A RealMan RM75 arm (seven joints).
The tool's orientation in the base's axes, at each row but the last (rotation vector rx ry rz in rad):
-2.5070 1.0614 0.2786
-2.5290 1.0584 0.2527
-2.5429 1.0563 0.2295
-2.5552 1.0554 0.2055
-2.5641 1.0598 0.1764
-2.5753 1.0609 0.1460
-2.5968 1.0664 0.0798
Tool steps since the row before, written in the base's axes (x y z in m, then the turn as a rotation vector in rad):
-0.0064 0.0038 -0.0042 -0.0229 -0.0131 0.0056
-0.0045 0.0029 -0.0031 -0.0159 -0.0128 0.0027
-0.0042 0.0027 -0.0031 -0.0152 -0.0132 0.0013
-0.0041 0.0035 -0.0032 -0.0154 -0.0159 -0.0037
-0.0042 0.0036 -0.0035 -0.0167 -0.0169 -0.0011
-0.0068 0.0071 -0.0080 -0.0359 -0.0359 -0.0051
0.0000 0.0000 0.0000 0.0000 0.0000 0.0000
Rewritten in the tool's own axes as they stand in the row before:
-0.0055 0.0034 0.0056 -0.0093 0.0232 -0.0102
-0.0041 0.0022 0.0041 -0.0037 0.0188 -0.0075
-0.0038 0.0021 0.0039 -0.0025 0.0190 -0.0064
-0.0043 0.0015 0.0043 0.0004 0.0223 -0.0028
-0.0045 0.0016 0.0045 -0.0005 0.0231 -0.0056
-0.0078 0.0023 0.0097 -0.0007 0.0501 -0.0094
0.0000 0.0000 0.0000 0.0000 0.0000 0.0000

